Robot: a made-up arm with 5 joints. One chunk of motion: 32 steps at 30 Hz.
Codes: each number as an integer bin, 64 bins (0 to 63) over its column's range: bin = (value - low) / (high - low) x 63, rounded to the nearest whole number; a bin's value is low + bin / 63 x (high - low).
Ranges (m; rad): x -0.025..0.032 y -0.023..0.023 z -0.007..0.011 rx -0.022..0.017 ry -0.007..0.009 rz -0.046..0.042
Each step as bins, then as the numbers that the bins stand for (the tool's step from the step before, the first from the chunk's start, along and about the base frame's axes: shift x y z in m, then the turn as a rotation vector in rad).
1 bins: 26 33 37 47 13 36
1 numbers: -0.00148 0.00110 0.00357 0.00710 -0.00370 0.00429
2 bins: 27 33 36 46 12 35
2 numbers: -0.00057 0.00110 0.00329 0.00648 -0.00395 0.00289
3 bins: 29 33 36 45 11 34
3 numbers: 0.00124 0.00110 0.00329 0.00586 -0.00421 0.00149
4 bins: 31 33 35 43 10 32
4 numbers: 0.00305 0.00110 0.00300 0.00462 -0.00446 -0.00130
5 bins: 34 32 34 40 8 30
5 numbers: 0.00576 0.00037 0.00271 0.00276 -0.00497 -0.00410
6 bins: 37 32 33 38 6 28
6 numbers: 0.00848 0.00037 0.00243 0.00152 -0.00548 -0.00689
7 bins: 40 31 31 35 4 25
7 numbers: 0.01119 -0.00037 0.00186 -0.00033 -0.00598 -0.01108
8 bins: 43 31 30 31 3 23
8 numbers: 0.01390 -0.00037 0.00157 -0.00281 -0.00624 -0.01387
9 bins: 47 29 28 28 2 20
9 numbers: 0.01752 -0.00183 0.00100 -0.00467 -0.00649 -0.01806
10 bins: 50 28 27 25 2 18
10 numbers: 0.02024 -0.00256 0.00071 -0.00652 -0.00649 -0.02086
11 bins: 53 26 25 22 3 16
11 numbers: 0.02295 -0.00402 0.00014 -0.00838 -0.00624 -0.02365
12 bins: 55 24 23 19 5 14
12 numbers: 0.02476 -0.00548 -0.00043 -0.01024 -0.00573 -0.02644
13 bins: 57 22 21 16 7 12
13 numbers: 0.02657 -0.00694 -0.00100 -0.01210 -0.00522 -0.02924
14 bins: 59 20 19 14 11 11
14 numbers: 0.02838 -0.00840 -0.00157 -0.01333 -0.00421 -0.03063
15 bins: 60 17 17 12 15 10
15 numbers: 0.02929 -0.01059 -0.00214 -0.01457 -0.00319 -0.03203
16 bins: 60 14 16 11 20 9
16 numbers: 0.02929 -0.01278 -0.00243 -0.01519 -0.00192 -0.03343
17 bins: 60 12 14 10 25 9
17 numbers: 0.02929 -0.01424 -0.00300 -0.01581 -0.00065 -0.03343
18 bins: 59 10 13 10 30 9
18 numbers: 0.02838 -0.01570 -0.00329 -0.01581 0.00062 -0.03343
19 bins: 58 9 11 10 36 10
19 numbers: 0.02748 -0.01643 -0.00386 -0.01581 0.00214 -0.03203
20 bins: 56 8 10 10 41 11
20 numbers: 0.02567 -0.01716 -0.00414 -0.01581 0.00341 -0.03063
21 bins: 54 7 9 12 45 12
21 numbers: 0.02386 -0.01789 -0.00443 -0.01457 0.00443 -0.02924
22 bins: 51 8 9 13 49 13
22 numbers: 0.02114 -0.01716 -0.00443 -0.01395 0.00544 -0.02784
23 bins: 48 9 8 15 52 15
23 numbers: 0.01843 -0.01643 -0.00471 -0.01271 0.00621 -0.02505
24 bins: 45 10 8 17 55 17
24 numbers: 0.01571 -0.01570 -0.00471 -0.01148 0.00697 -0.02225
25 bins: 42 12 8 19 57 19
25 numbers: 0.01300 -0.01424 -0.00471 -0.01024 0.00748 -0.01946
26 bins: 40 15 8 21 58 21
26 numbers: 0.01119 -0.01205 -0.00471 -0.00900 0.00773 -0.01667
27 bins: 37 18 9 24 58 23
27 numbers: 0.00848 -0.00986 -0.00443 -0.00714 0.00773 -0.01387
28 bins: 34 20 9 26 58 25
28 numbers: 0.00576 -0.00840 -0.00443 -0.00590 0.00773 -0.01108
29 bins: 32 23 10 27 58 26
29 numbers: 0.00395 -0.00621 -0.00414 -0.00529 0.00773 -0.00968
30 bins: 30 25 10 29 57 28
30 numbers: 0.00214 -0.00475 -0.00414 -0.00405 0.00748 -0.00689
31 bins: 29 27 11 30 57 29
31 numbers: 0.00124 -0.00329 -0.00386 -0.00343 0.00748 -0.00549
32 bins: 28 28 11 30 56 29
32 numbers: 0.00033 -0.00256 -0.00386 -0.00343 0.00722 -0.00549
